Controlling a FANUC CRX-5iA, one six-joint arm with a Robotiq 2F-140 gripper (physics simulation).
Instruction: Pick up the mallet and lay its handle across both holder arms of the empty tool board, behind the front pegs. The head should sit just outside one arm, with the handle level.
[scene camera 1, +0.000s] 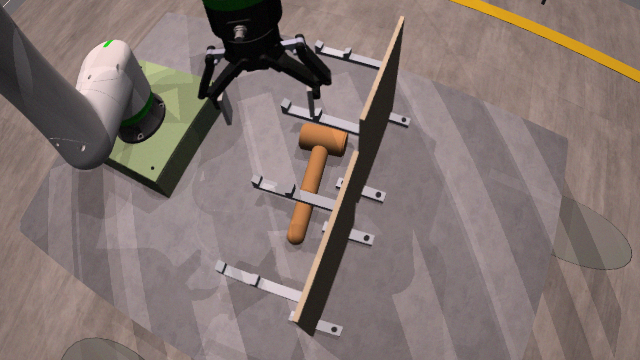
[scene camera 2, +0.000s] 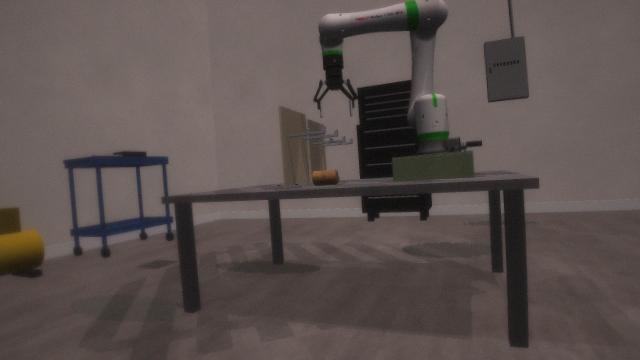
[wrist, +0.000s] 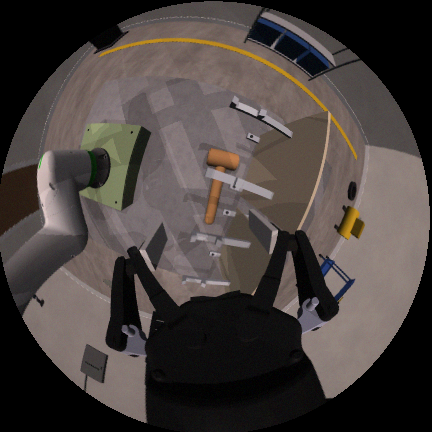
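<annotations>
My gripper is there in scene camera 1 (270, 113). Scene camera 2 and the wrist view show the gripper too, and on it (scene camera 2: 321, 82) and (wrist: 317, 305) are the same spot.
</annotations>
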